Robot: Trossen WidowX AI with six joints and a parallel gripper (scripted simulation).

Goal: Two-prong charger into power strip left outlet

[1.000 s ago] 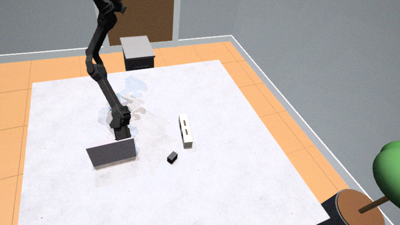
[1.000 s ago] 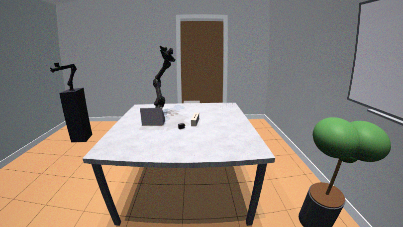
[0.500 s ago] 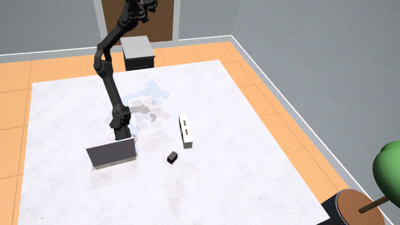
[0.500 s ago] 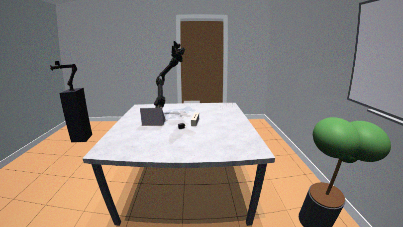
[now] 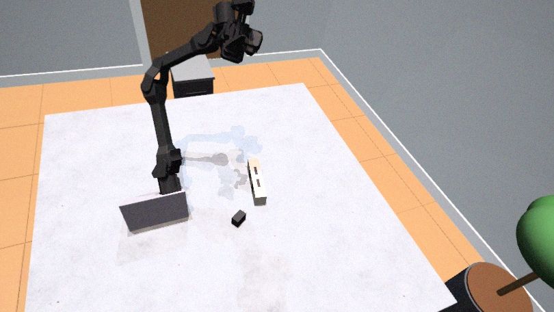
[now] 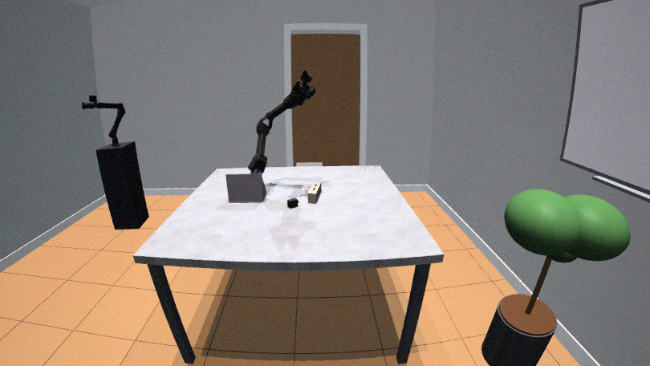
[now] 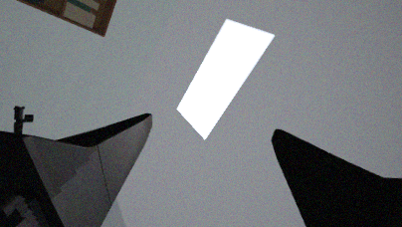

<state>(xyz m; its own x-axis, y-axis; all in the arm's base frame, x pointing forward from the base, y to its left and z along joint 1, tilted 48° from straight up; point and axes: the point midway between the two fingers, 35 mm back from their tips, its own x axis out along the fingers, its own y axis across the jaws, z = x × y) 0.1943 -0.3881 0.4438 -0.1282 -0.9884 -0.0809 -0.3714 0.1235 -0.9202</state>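
The charger lies 660 mm below my gripper tip, 180 mm to the right of it and 70 mm behind it.
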